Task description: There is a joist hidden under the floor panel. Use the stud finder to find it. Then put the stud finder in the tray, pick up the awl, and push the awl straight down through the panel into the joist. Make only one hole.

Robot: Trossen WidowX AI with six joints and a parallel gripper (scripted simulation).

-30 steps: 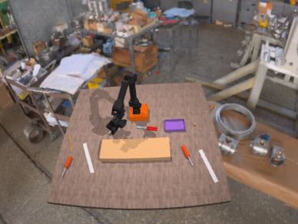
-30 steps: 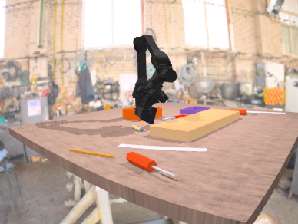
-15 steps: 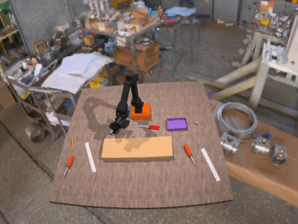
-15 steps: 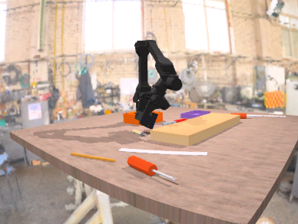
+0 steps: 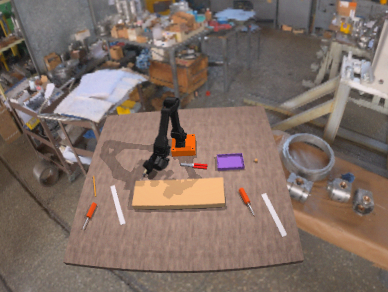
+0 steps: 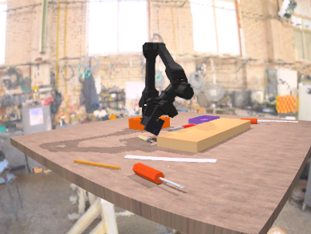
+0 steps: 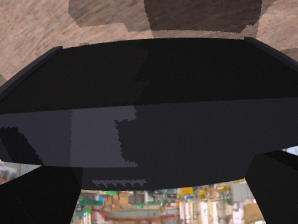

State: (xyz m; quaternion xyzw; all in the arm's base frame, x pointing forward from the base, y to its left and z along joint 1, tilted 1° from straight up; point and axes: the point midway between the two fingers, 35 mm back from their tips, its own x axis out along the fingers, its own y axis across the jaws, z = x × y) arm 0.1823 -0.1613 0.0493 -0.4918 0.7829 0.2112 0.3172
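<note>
Right now my gripper tip is 1 cm past the black stud finder, 1 cm to the right of it and 1 cm above it. Also, from my gripper tip: purple tray (4 cm behind, 50 cm to the left, 6 cm below); then awl (4 cm ahead, 4 cm to the right, 7 cm below); then yellow pencil (14 cm ahead, 37 cm to the right, 7 cm below).
</note>
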